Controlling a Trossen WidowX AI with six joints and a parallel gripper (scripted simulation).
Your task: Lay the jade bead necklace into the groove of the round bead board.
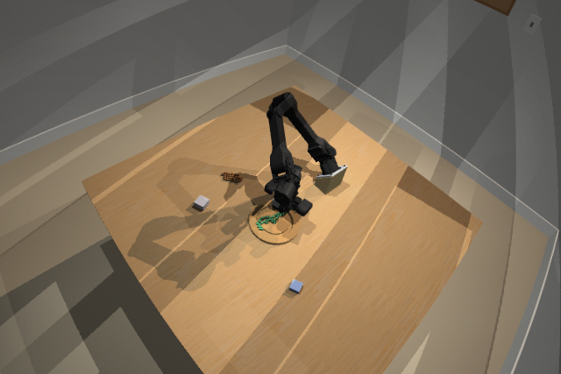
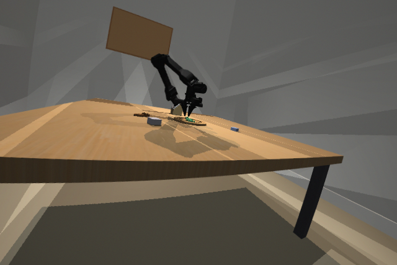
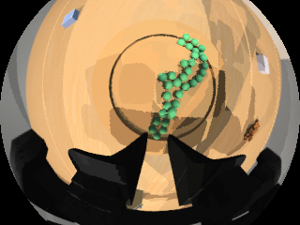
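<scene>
My gripper tip is now 6 cm short of the round wooden bead board, 1 cm to the right of it and 2 cm above it. From my gripper tip the other things lie so: blue block (15 cm ahead, 27 cm to the left, 2 cm below); then pale grey block (26 cm ahead, 20 cm to the right, 1 cm below).
</scene>
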